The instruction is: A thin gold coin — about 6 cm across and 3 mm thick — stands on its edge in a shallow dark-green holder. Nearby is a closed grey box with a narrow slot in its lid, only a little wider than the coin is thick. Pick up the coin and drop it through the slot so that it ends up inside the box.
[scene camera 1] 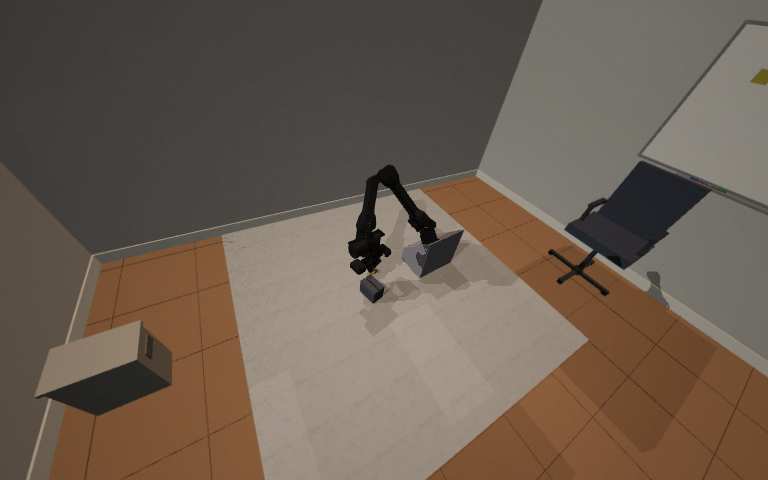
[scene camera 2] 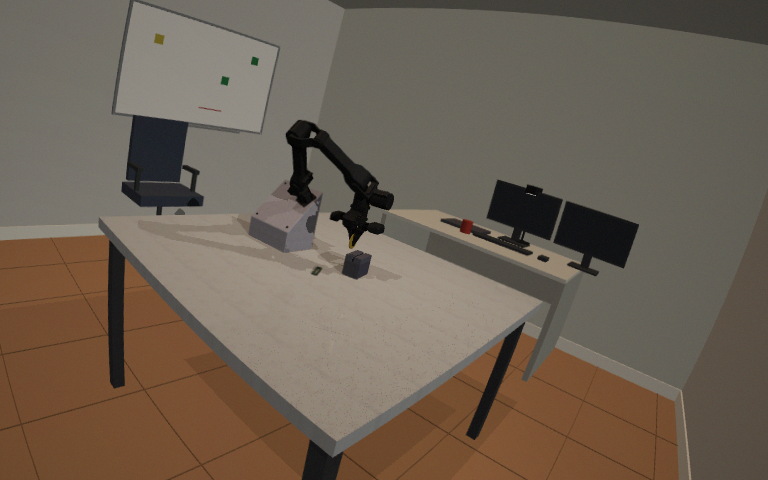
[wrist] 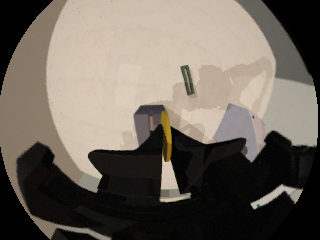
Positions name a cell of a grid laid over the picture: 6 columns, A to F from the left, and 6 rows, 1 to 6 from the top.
Labels:
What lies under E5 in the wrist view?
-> My gripper.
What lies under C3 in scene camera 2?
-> My gripper.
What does my gripper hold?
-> A gold coin.

